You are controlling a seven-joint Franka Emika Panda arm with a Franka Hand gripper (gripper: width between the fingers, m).
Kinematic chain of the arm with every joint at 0, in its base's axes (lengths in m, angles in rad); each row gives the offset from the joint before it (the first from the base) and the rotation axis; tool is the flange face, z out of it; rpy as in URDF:
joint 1: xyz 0 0 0.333 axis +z
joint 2: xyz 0 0 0 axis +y
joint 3: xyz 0 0 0.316 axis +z
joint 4: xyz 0.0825 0 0 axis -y
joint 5: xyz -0.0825 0 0.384 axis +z
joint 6: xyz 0 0 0 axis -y
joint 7: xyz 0.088 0 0 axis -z
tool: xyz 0 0 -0.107 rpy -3.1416 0 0
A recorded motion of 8 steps. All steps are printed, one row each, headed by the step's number.
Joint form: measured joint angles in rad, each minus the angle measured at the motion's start. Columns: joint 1, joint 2, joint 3, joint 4, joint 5, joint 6, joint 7.
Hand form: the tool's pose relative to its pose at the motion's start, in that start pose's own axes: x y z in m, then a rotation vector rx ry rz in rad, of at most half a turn. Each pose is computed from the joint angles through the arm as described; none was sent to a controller.
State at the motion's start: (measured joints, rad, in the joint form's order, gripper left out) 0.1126 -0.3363 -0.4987 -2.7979 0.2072 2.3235 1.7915
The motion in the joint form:
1: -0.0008 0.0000 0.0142 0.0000 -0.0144 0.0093 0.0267
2: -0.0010 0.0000 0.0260 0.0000 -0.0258 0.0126 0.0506
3: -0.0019 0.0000 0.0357 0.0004 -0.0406 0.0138 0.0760
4: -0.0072 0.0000 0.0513 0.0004 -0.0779 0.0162 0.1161
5: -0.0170 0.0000 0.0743 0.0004 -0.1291 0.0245 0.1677
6: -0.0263 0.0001 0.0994 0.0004 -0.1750 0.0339 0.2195
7: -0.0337 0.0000 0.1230 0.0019 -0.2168 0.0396 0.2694
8: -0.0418 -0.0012 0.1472 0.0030 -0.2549 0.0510 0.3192
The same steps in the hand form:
1: -0.0039 0.0005 -0.0002 0.0122 0.0144 0.0050
2: -0.0072 0.0016 0.0001 0.0182 0.0267 0.0107
3: -0.0097 0.0023 0.0002 0.0236 0.0406 0.0181
4: -0.0121 0.0032 0.0003 0.0364 0.0710 0.0235
5: -0.0154 0.0037 -0.0003 0.0610 0.1101 0.0280
6: -0.0197 0.0046 -0.0007 0.0873 0.1447 0.0335
7: -0.0244 0.0056 -0.0013 0.1117 0.1755 0.0391
8: -0.0296 0.0064 -0.0026 0.1422 0.1992 0.0461

